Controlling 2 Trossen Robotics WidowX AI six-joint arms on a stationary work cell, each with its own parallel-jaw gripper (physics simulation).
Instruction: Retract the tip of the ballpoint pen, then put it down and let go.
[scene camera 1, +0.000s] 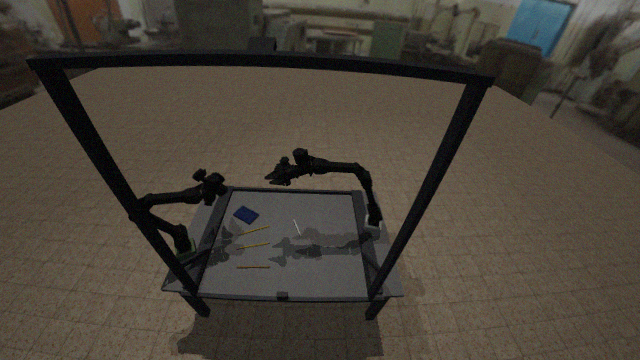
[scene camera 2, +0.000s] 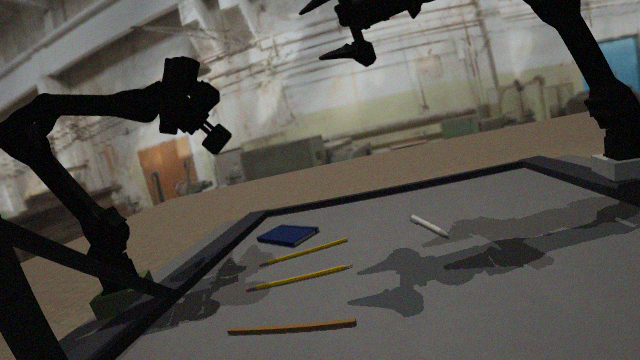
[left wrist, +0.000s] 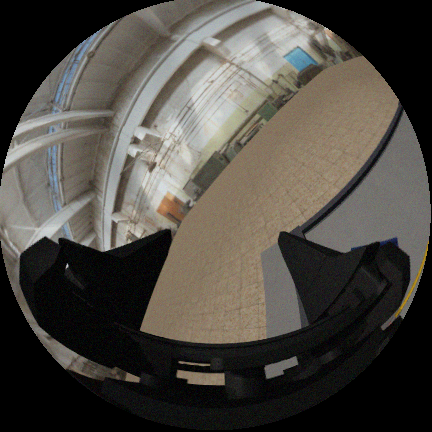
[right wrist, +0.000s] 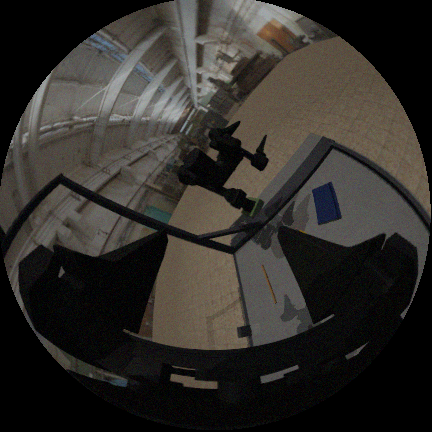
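Pixels of known places: left gripper, fingertip midpoint: (scene camera 2: 205, 124) (left wrist: 226, 236) (right wrist: 252, 127); right gripper, fingertip midpoint: (scene camera 1: 267, 180) (scene camera 2: 309, 37) (right wrist: 223, 234); left arm's base, link origin: (scene camera 1: 184, 247) (right wrist: 249, 205); right arm's base, link origin: (scene camera 1: 373, 221) (scene camera 2: 625, 155).
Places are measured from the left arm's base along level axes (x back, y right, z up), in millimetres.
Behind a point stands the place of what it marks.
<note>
The white ballpoint pen (scene camera 1: 297, 227) @[y 146, x -620, z -32 mm] (scene camera 2: 429, 226) @[y 157, x -612, z -32 mm] lies flat on the grey table (scene camera 1: 320, 280) @[y 496, x -566, z -40 mm] (scene camera 2: 450, 330) @[y 384, x -447, z -40 mm], toward the far side; its narrow end points to the lower right in scene camera 2. Whether the tip is out is too small to tell. The pen does not show in the wrist views. My right gripper (scene camera 1: 272, 179) @[y 101, x -480, z 364 mm] (scene camera 2: 310, 36) @[y 101, x -480, z 364 mm] (right wrist: 223, 234) @[y 101, x -480, z 364 mm] is open and empty, high above the table, up and left of the pen in scene camera 2. My left gripper (scene camera 2: 217, 139) (left wrist: 226, 236) @[y -177, x -259, z 283 mm] (right wrist: 252, 127) @[y -177, x -259, z 283 mm] is open and empty, raised over the table's left side.
A dark blue notebook (scene camera 1: 246, 215) @[y -84, x -380, z -28 mm] (scene camera 2: 288, 235) @[y -71, x -380, z -28 mm] (right wrist: 327, 203) @[y -90, x -392, z -28 mm] lies at the far left. Two yellow pencils (scene camera 2: 305, 251) @[y 43, x -387, z -34 mm] (scene camera 2: 302, 278) @[y 145, x -350, z -36 mm] and an orange stick (scene camera 1: 253, 267) @[y 266, x -296, z -36 mm] (scene camera 2: 292, 327) @[y 268, x -301, z -33 mm] (right wrist: 269, 285) @[y 266, x -307, z -35 mm] lie left of the pen. A dark frame (scene camera 1: 435, 180) @[y 708, x -716, z 741 mm] stands around the table.
</note>
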